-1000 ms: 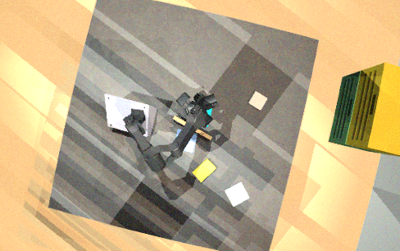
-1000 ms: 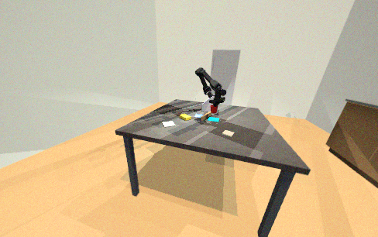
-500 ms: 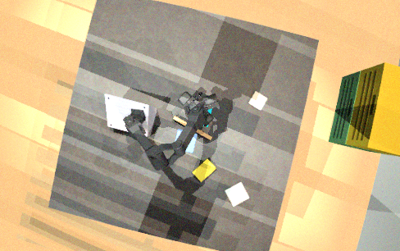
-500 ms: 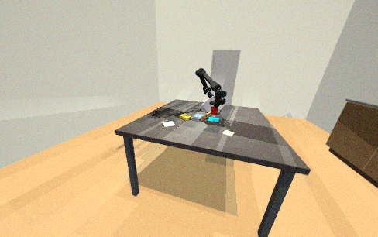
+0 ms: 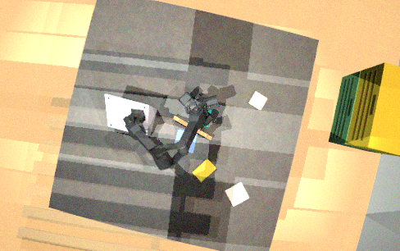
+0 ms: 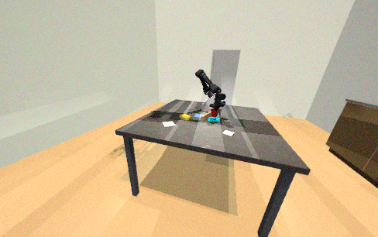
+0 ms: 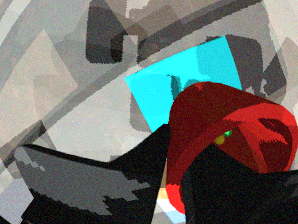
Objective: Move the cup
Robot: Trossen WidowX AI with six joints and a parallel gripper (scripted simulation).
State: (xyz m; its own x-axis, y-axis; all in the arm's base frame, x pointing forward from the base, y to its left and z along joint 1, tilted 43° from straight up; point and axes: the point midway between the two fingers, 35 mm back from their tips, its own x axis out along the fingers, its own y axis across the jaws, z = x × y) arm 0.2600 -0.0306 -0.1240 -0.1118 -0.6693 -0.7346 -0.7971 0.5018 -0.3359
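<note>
My gripper tip is now 80 mm above the cyan pad, 20 mm to the left of it and 20 mm short of it. Also, from my gripper tip: cup (20 mm to the right, 20 mm ahead); then wooden bar (100 mm to the right, 60 mm below, 10 mm behind); then pale blue pad (170 mm to the right, 80 mm below, 40 mm behind).
</note>
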